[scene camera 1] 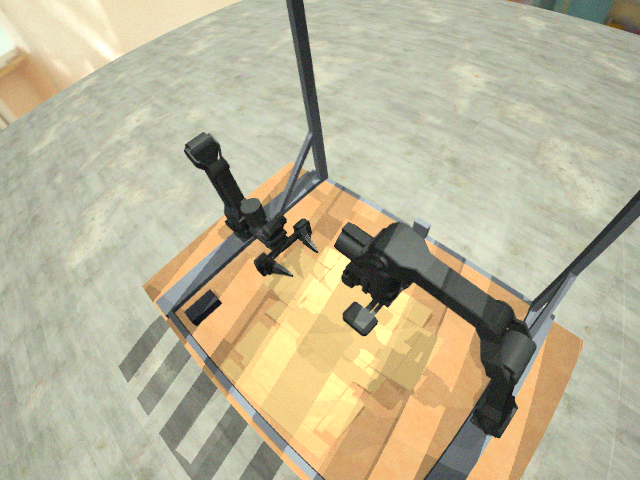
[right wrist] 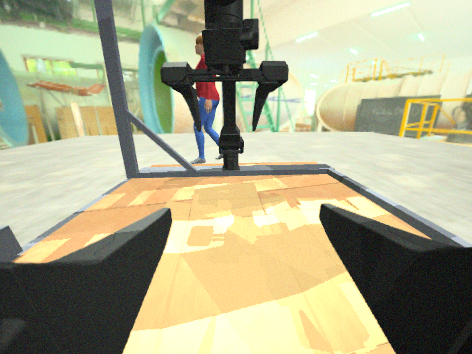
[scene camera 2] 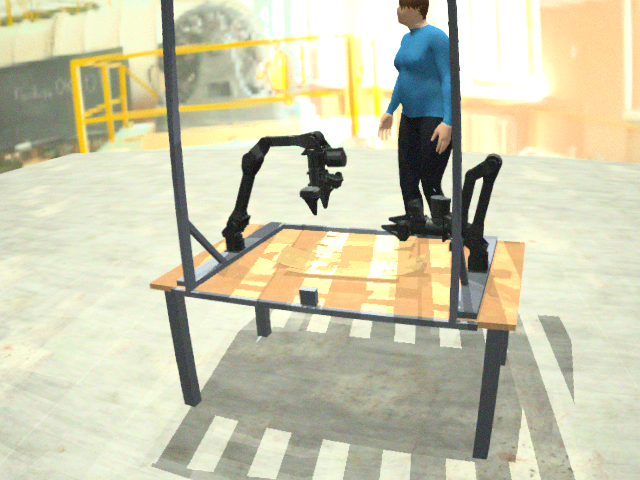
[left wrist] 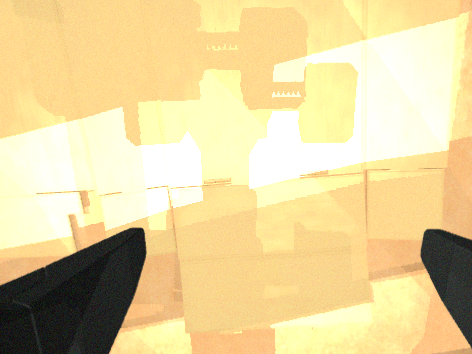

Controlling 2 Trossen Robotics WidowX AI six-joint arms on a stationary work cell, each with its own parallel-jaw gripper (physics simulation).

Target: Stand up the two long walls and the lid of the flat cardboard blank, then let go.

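Frame: origin at the left arm's base, x up, y right, z ahead, level; centimetres.
Seen in the pictures: left gripper, between the fingertips: (scene camera 1: pixel 380 308) (right wrist: pixel 226 131) (scene camera 2: pixel 320 211) (left wrist: pixel 281 241); right gripper, between the fingertips: (scene camera 1: pixel 305 263) (right wrist: pixel 246 212) (scene camera 2: pixel 384 222); left arm's base, origin of its link: (scene camera 1: pixel 486 418) (right wrist: pixel 231 168) (scene camera 2: pixel 235 249); right arm's base, origin of its link: (scene camera 1: pixel 245 232) (scene camera 2: pixel 478 269).
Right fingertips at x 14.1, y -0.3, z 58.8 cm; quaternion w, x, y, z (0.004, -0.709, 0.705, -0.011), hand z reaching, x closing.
Observation:
Pixels of each thing's top centre, then the offset from my right fingertips to it. "*": a spot on its surface instead.
- wide end panel, a spot on its surface: (left wrist: pixel 270 280) * dx -14.0, dy +1.8, dz -34.8 cm
- black block, centre of its top: (scene camera 1: pixel 200 305) dx -12.5, dy -27.3, dz +21.5 cm
- small grey block, centre of its top: (scene camera 2: pixel 308 288) (scene camera 1: pixel 422 223) dx -10.2, dy +37.2, dz -13.1 cm
The cardboard blank (scene camera 1: pixel 325 335) (scene camera 2: pixel 346 266) (right wrist: pixel 260 270) lies spread on the table, almost flat, with its ends tilted slightly up in scene camera 2. In the left wrist view a wide end panel (left wrist: pixel 270 280) lies folded out between smaller flaps. Which panels are the long walls and the lid is hard to tell. My left gripper (scene camera 2: pixel 320 209) (left wrist: pixel 281 241) (right wrist: pixel 226 131) is open and empty, pointing down high above the blank. My right gripper (scene camera 1: pixel 305 263) (scene camera 2: pixel 388 223) (right wrist: pixel 246 212) is open and empty, near level and low over the blank's far end in scene camera 1.
A black block (scene camera 1: pixel 202 307) lies near the table corner. A small grey block (scene camera 1: pixel 421 227) (scene camera 2: pixel 308 296) sits on the frame rail. Tall posts (scene camera 1: pixel 307 87) (scene camera 2: pixel 175 155) rise at the table's corners. A person in blue (scene camera 2: pixel 421 72) stands behind the table.

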